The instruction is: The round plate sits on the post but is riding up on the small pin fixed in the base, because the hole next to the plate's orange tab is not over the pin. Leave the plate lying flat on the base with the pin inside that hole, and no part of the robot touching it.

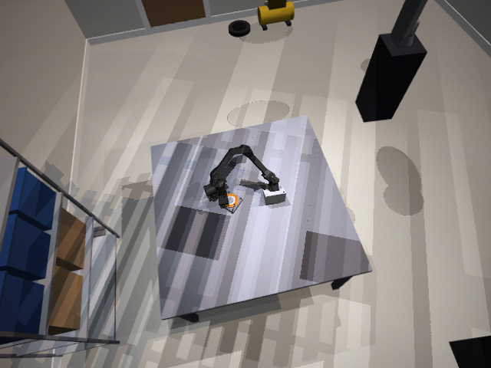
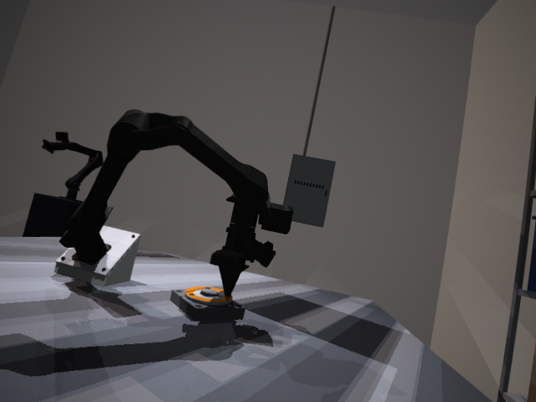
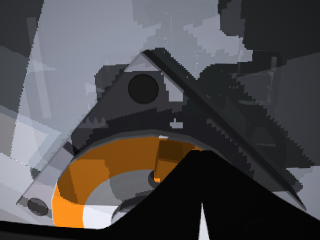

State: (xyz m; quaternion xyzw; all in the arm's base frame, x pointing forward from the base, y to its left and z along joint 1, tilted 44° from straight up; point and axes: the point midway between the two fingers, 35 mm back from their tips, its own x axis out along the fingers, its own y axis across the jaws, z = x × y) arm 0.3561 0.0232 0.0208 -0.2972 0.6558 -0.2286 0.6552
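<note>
Now: the square base 5 cm behind my gripper tip, 2 cm to the left of it and 2 cm below it.
</note>
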